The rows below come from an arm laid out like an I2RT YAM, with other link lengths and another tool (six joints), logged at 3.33 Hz.
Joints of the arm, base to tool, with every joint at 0 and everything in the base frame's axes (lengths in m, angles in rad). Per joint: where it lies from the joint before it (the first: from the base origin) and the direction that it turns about. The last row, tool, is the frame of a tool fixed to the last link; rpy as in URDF.
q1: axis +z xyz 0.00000 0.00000 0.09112
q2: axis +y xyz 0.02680 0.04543 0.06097
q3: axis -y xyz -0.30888 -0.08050 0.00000
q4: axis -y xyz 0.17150 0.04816 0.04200
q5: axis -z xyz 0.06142 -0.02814 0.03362
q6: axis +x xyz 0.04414 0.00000 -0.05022
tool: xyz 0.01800 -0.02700 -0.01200 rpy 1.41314 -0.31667 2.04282
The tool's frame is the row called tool.
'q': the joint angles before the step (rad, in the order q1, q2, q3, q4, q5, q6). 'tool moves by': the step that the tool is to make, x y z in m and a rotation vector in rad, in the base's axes. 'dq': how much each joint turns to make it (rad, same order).
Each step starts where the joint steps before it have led.
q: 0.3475 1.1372 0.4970 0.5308 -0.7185 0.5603
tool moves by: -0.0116 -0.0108 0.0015 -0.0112 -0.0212 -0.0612
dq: -0.0220 -0.0757 -0.0066 -0.0639 0.0408 -0.0174
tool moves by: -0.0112 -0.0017 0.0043 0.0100 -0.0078 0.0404
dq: -0.0053 -0.0527 0.0129 -0.0529 -0.0462 0.0033
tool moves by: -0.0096 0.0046 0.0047 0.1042 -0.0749 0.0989
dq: 0.0003 -0.0276 -0.0849 0.2347 -0.0989 0.1048
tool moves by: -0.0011 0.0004 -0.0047 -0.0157 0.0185 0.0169
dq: 0.0001 0.0049 -0.0073 -0.0188 -0.0174 -0.0117
